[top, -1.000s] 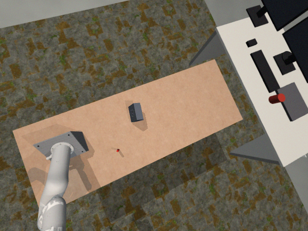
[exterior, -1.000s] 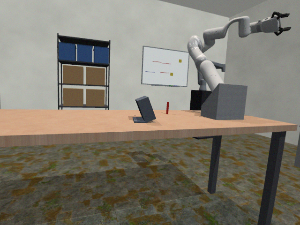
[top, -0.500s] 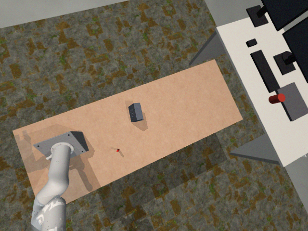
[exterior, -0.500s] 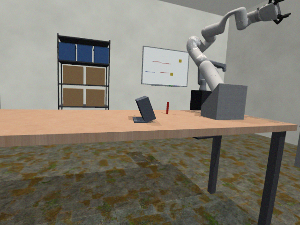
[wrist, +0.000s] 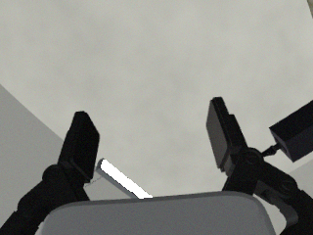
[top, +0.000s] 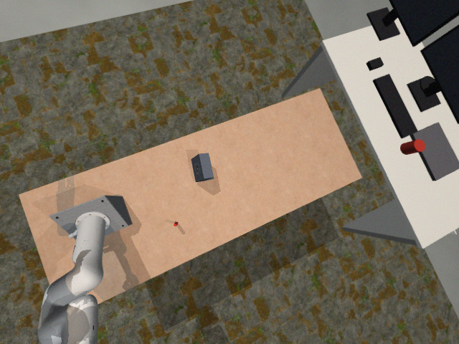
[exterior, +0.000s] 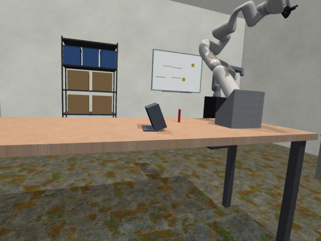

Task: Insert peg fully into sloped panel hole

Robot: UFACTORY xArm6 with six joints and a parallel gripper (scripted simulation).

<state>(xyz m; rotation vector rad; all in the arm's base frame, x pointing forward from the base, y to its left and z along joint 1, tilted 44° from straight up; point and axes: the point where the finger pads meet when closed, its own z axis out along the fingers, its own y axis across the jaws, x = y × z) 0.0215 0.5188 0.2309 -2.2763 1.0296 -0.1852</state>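
The red peg lies 62 cm below my hand, 41 cm to the right of it and 34 cm ahead of it.
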